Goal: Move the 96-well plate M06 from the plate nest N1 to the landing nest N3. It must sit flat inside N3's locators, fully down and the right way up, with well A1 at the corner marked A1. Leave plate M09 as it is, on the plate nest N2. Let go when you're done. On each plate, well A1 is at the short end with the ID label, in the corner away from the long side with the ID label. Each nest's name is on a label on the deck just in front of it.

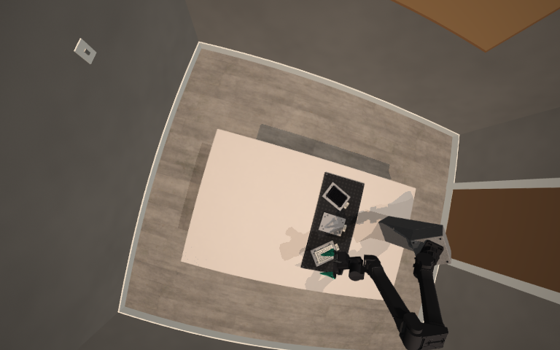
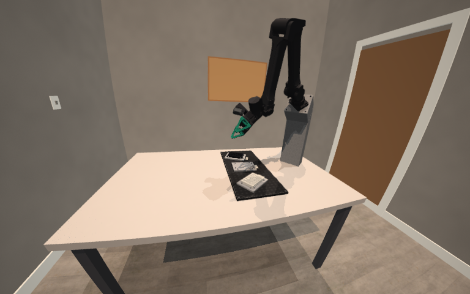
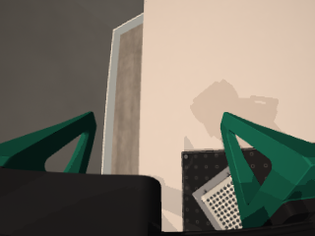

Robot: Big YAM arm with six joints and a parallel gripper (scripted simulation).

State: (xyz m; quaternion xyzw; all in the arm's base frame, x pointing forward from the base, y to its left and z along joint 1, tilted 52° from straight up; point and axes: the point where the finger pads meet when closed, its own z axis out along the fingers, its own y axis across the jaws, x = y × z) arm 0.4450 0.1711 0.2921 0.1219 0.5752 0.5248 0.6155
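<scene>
Now: hand 39 cm to the left of the black 96-well plate and 29 cm above it. Round my hand: white 96-well plate: 29 cm below, 12 cm behind, 3 cm to the right.
</scene>
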